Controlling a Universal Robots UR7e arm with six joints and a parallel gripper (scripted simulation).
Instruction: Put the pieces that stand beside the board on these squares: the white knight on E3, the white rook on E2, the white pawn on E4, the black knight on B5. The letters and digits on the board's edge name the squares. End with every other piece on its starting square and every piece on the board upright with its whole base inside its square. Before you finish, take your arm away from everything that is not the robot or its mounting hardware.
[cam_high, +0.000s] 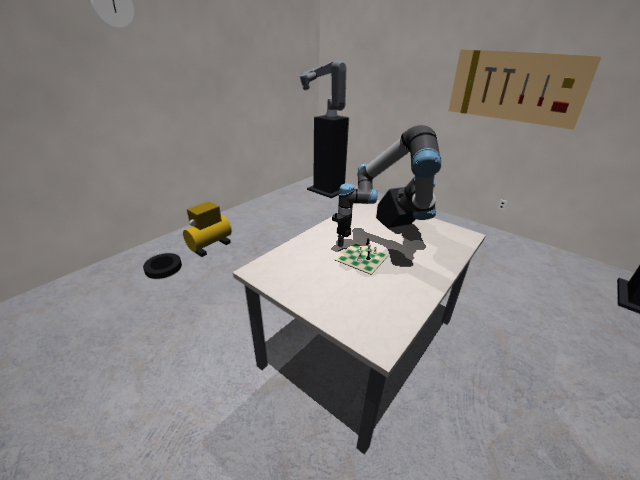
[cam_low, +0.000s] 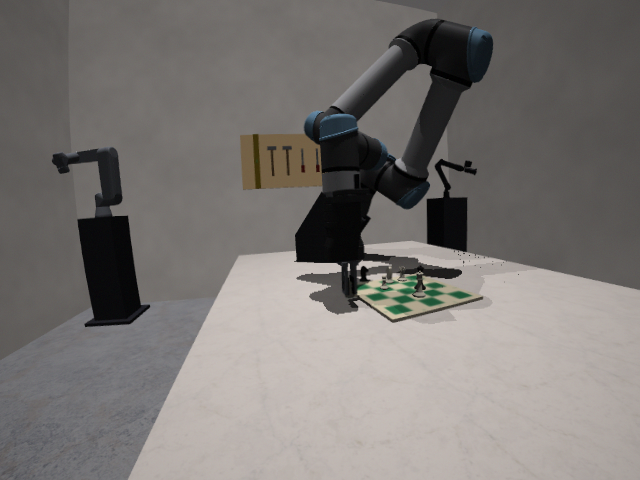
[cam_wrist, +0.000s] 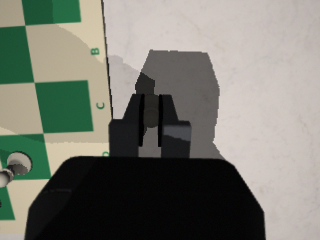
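The cream chessboard is 14 cm to the left of my hand, 4 cm below it and 1 cm behind it.
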